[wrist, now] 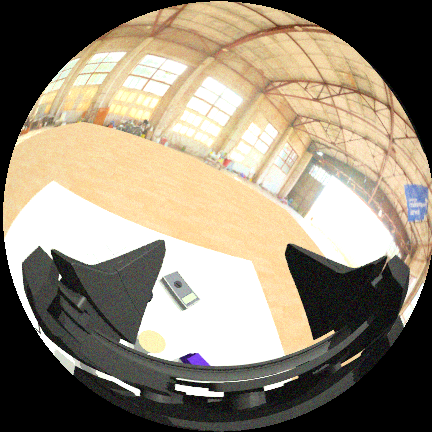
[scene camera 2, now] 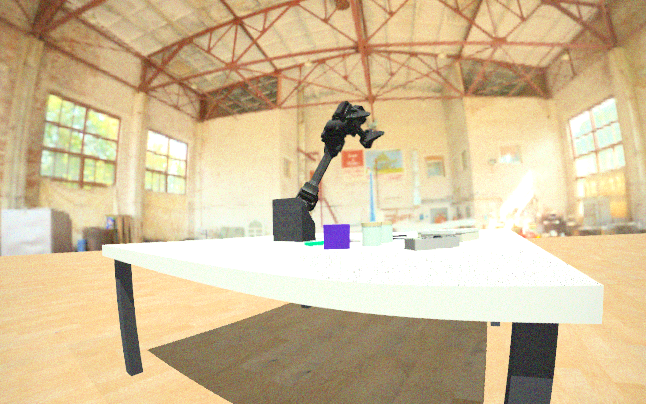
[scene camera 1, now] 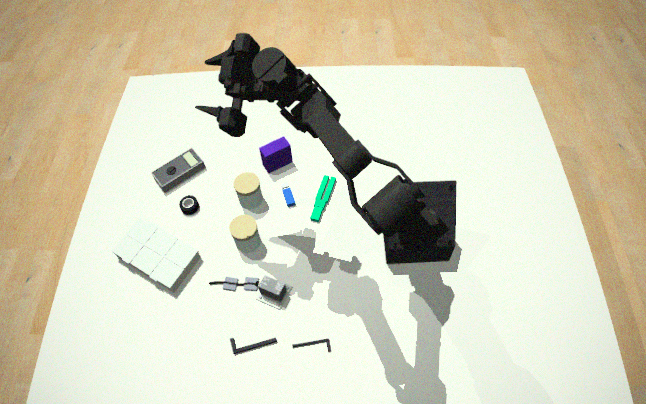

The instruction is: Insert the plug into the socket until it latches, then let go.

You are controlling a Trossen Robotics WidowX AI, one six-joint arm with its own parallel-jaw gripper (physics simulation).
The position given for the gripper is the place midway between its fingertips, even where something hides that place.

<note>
The gripper (scene camera 1: 200, 84) is open, with nothing in its grasp. Also in view: a white tray (scene camera 1: 166, 259).
The gripper shows as well in the wrist view (wrist: 227, 248) and in scene camera 2 (scene camera 2: 377, 123).
</note>
